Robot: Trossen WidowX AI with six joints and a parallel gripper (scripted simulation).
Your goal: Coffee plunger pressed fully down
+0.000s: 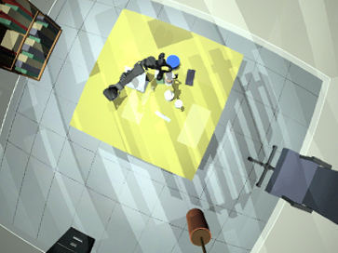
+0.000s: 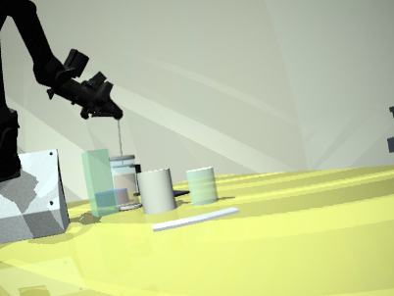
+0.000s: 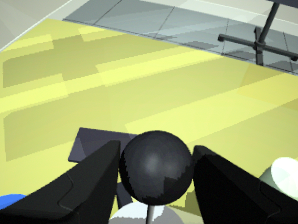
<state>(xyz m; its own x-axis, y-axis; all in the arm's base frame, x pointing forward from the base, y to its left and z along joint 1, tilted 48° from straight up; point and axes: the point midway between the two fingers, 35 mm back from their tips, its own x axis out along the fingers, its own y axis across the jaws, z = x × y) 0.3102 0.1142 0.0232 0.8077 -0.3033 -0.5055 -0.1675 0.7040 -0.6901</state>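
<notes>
Now: gripper tip 1 cm to the right of the coffee press and 14 cm above it. From my gripper tip the other things lie so: translucent green box: 9 cm behind, 2 cm to the right, 19 cm below; then white flat bar: 1 cm ahead, 33 cm to the right, 27 cm below; then dark flat card: 16 cm ahead, 8 cm to the left, 27 cm below.
</notes>
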